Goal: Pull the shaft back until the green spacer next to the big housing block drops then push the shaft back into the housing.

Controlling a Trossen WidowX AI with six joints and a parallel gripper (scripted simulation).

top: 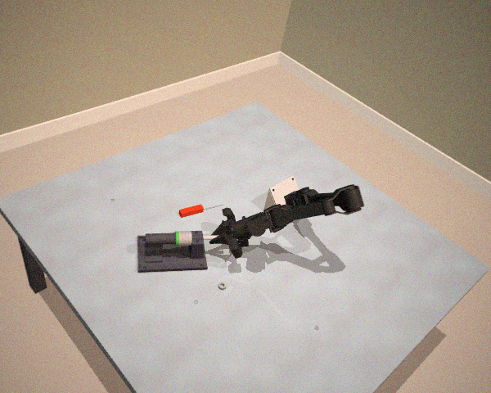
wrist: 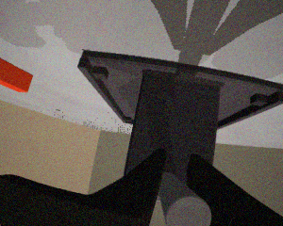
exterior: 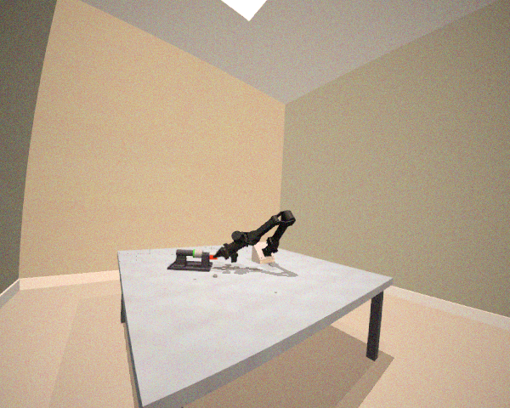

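My gripper tip is now 4 cm short of the thin grey shaft, 3 cm to the left of it and 2 cm below it. Also, from my gripper tip: green spacer: 9 cm ahead, 6 cm to the right, 2 cm above.
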